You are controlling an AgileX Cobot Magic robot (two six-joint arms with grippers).
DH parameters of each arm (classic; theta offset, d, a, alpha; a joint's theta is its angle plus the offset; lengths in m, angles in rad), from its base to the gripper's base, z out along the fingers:
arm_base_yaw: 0 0.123 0 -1.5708
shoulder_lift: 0.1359 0 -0.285 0
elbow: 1.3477 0 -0.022 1.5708
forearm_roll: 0 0.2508 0 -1.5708
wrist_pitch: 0 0 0.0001 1.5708
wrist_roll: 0 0.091 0 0
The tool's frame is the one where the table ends.
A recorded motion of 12 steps. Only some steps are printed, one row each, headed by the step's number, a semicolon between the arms.
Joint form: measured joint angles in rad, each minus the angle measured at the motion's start. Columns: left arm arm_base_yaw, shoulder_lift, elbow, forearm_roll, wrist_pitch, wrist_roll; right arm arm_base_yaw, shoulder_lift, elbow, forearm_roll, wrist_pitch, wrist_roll.
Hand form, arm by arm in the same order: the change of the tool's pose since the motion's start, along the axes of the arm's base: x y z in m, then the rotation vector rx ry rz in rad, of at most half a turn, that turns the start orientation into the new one. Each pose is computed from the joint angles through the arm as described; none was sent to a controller.
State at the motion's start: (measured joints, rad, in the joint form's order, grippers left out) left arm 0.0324 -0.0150 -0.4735 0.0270 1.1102 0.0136; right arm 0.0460 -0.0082 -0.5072 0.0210 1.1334 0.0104
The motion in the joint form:
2: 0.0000 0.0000 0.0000 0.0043 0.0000 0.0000; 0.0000 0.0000 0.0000 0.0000 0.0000 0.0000
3: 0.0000 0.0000 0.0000 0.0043 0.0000 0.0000; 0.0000 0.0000 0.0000 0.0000 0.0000 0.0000
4: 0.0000 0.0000 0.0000 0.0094 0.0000 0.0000; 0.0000 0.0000 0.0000 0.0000 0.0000 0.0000
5: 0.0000 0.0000 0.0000 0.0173 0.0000 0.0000; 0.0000 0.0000 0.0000 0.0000 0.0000 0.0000
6: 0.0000 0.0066 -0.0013 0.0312 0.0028 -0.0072; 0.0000 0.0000 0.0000 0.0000 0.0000 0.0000
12: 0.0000 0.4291 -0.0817 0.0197 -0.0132 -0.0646; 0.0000 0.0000 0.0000 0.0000 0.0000 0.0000
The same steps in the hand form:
2: 0.0000 0.0004 0.0000 0.0036 0.0001 0.0023; 0.0000 0.0000 0.0000 0.0000 0.0000 0.0000
3: 0.0000 0.0004 0.0000 0.0036 0.0001 0.0023; 0.0000 0.0000 0.0000 0.0000 0.0000 0.0000
4: 0.0000 0.0008 0.0000 0.0079 0.0003 0.0051; 0.0000 0.0000 0.0000 0.0000 0.0000 0.0000
5: -0.0001 0.0014 0.0000 0.0145 0.0005 0.0094; 0.0000 0.0000 0.0000 0.0000 0.0000 0.0000
6: 0.0005 0.0026 0.0003 0.0197 0.0085 0.0207; 0.0000 0.0000 0.0000 0.0000 0.0000 0.0000
12: 0.0612 0.0036 0.0148 -0.0419 0.3308 0.0491; 0.0000 0.0000 0.0000 0.0000 0.0000 0.0000

